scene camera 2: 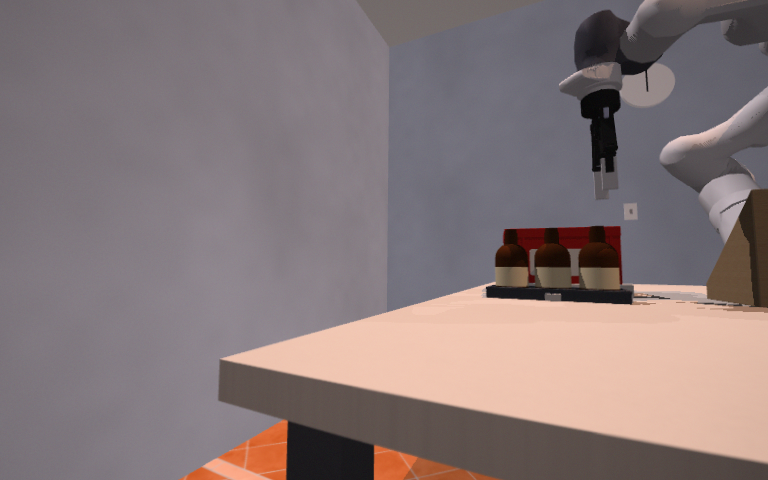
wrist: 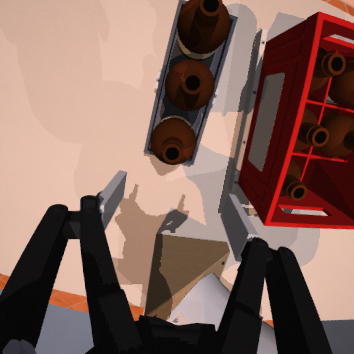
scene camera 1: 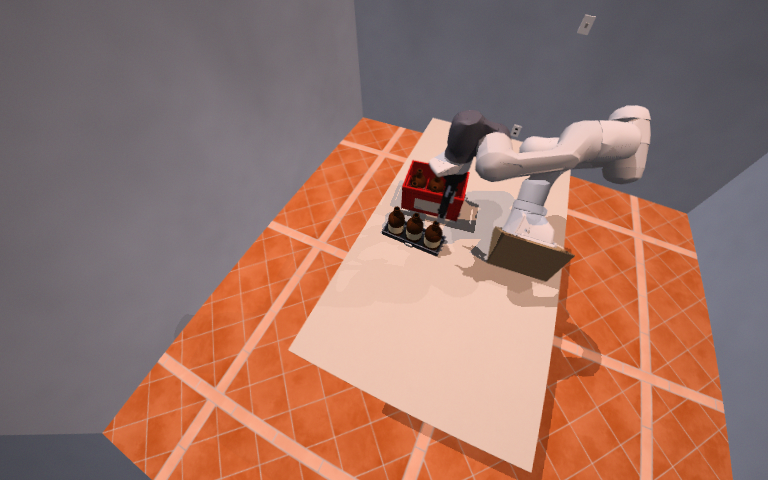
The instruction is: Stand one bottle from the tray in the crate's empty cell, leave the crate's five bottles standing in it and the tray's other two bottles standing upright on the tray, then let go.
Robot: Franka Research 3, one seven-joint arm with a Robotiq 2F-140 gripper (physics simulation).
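Three brown bottles with cream labels stand upright in a row on the dark tray (scene camera 1: 424, 248) (scene camera 2: 521, 293) (wrist: 206, 116): one (scene camera 1: 396, 220) (scene camera 2: 511, 266) (wrist: 203, 25) at the far end, one (scene camera 1: 414, 227) (scene camera 2: 552, 266) (wrist: 190, 85) in the middle, one (scene camera 1: 433, 234) (scene camera 2: 599, 266) (wrist: 173, 141) at the end nearest the arm's base. The red crate (scene camera 1: 410, 198) (scene camera 2: 572, 237) (wrist: 287, 62) is beside the tray; several brown bottles stand in it. Its empty cell (wrist: 325, 180) is at the base end, on the side away from the tray. My gripper (scene camera 1: 443, 210) (scene camera 2: 605, 183) (wrist: 175, 194) is open and empty, above crate height.
The arm's wooden mount (scene camera 1: 529, 254) (scene camera 2: 733, 271) (wrist: 190, 255) stands on the table (scene camera 1: 430, 350) (scene camera 2: 453, 350) (wrist: 55, 150) on the base side of tray and crate. Part of the crate is hidden by the arm in the first scene view. The crate's tall walls rise close beside the tray.
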